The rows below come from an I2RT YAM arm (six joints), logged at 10 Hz.
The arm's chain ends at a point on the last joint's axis. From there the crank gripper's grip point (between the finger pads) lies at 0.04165 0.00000 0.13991 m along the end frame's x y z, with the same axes.
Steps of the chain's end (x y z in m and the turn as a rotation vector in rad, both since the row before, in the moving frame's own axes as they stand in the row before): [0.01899, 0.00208, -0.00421, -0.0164, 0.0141, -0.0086]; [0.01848, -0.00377, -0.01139, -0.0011, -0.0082, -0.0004]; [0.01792, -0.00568, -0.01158, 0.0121, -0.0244, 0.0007]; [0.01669, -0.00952, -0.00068, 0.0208, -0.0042, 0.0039]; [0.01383, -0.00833, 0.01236, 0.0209, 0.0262, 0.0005]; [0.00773, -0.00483, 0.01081, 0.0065, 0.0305, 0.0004]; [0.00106, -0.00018, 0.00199, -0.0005, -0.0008, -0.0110]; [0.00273, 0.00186, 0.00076, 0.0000, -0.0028, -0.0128]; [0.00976, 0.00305, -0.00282, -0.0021, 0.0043, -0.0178]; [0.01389, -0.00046, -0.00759, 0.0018, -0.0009, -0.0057]
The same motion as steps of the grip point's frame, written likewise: [0.02097, 0.00400, -0.00483, -0.0164, 0.0141, -0.0086]; [0.01733, -0.00363, -0.01105, -0.0011, -0.0082, -0.0004]; [0.01449, -0.00735, -0.01062, 0.0121, -0.0244, 0.0007]; [0.01611, -0.01227, -0.00053, 0.0208, -0.0042, 0.0039]; [0.01748, -0.01122, 0.01119, 0.0209, 0.0262, 0.0005]; [0.01198, -0.00572, 0.00947, 0.0065, 0.0305, 0.0004]; [0.00095, -0.00057, 0.00202, -0.0005, -0.0008, -0.0110]; [0.00233, 0.00133, 0.00088, 0.0000, -0.0028, -0.0128]; [0.01036, 0.00260, -0.00300, -0.0021, 0.0043, -0.0178]; [0.01376, -0.00095, -0.00755, 0.0018, -0.0009, -0.0057]
